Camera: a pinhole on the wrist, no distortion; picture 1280 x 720 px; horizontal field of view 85.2 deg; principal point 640.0 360.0 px. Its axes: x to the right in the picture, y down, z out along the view. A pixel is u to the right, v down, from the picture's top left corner.
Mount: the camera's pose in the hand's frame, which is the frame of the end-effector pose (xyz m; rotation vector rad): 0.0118 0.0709 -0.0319 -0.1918 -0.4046 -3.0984
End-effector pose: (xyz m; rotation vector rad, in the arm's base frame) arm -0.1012 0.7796 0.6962 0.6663 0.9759 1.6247
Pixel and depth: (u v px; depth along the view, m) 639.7 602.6 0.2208
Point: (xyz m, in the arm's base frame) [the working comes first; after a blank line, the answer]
In the camera's frame: -0.0001 0.0770 0.2208

0.0252 0.8655 0.8407
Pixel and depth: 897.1 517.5 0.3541
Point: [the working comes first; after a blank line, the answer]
In the camera's frame: 0.1308 0.0801 0.3541

0.1587 0.7907 0.9481
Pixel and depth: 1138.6 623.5 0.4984
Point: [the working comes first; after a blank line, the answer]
In the camera's frame: 0.3570 0.1887 0.4984

0.4063 0.6503 1.0008
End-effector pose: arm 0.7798 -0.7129 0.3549 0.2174 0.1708 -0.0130
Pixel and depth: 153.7 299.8 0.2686
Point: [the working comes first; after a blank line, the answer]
In the camera's frame: -0.1877 -0.0232 0.2686

1.0440 -0.5965 0.5396
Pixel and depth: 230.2 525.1 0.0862
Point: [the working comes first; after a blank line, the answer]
In the camera's frame: -0.0508 0.0204 0.0862

0.8624 -0.6520 0.4059
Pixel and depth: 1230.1 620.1 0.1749
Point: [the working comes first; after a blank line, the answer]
In the camera's frame: 0.1483 0.0654 0.1749

0.6990 -0.6983 0.5497
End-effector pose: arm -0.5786 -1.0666 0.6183 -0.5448 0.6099 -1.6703
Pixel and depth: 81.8 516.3 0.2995
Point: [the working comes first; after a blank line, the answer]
In the camera's frame: -0.2402 0.0673 0.2995

-0.4102 -1.3857 0.7540
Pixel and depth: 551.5 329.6 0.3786
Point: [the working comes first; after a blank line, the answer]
In the camera's frame: -0.0481 -0.0165 0.3786

-0.2519 -1.2278 0.7409
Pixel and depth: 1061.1 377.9 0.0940
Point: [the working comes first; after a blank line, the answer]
In the camera's frame: 0.0569 0.0024 0.0940

-0.4613 -1.0539 0.6057
